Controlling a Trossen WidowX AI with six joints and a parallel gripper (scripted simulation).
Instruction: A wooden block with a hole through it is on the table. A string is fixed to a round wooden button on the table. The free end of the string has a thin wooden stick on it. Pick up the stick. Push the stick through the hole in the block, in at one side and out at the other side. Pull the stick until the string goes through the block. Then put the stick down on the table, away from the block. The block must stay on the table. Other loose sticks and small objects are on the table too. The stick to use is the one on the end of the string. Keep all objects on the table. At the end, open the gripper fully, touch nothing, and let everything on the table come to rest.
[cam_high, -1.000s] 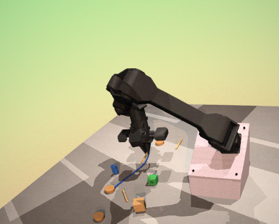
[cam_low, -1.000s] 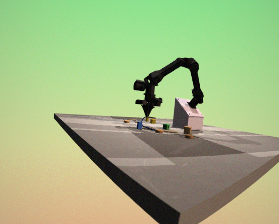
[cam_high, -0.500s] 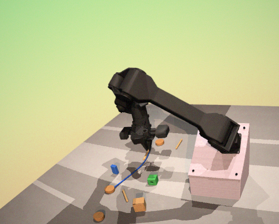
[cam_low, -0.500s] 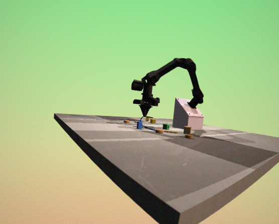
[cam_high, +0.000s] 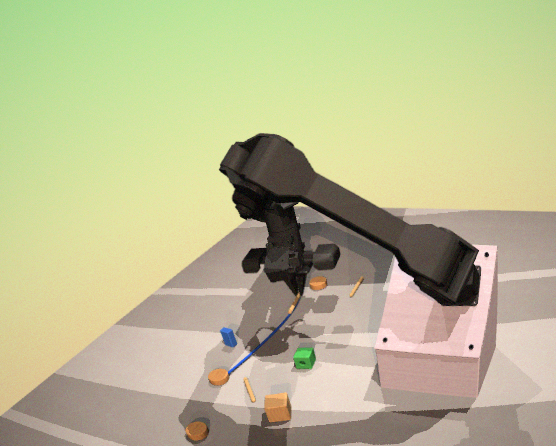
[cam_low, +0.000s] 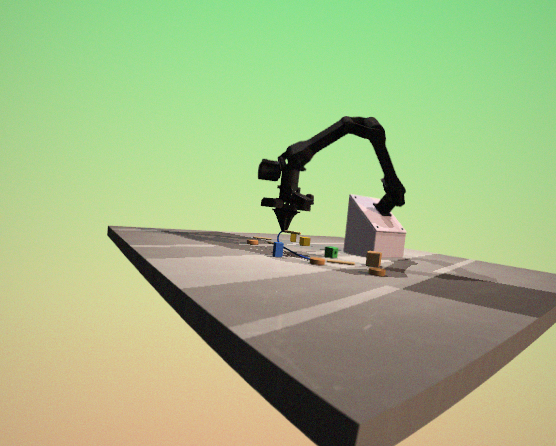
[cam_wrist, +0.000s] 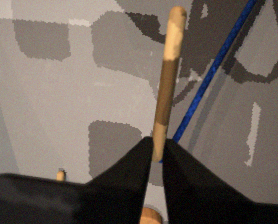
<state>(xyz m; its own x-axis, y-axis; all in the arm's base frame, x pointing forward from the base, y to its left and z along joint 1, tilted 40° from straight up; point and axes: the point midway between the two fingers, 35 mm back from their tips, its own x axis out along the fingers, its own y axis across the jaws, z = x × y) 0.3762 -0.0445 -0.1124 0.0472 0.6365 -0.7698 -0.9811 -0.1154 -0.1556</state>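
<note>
Now: the green block 14 cm to the left of my gripper tip, 8 cm behind it and 4 cm below it. From my gripper tip the other things lie so: round wooden button (23 cm to the left, 7 cm ahead, 5 cm below); then thin wooden stick (1 cm to the left); then blue block (12 cm to the left, 11 cm ahead, 4 cm below).
</note>
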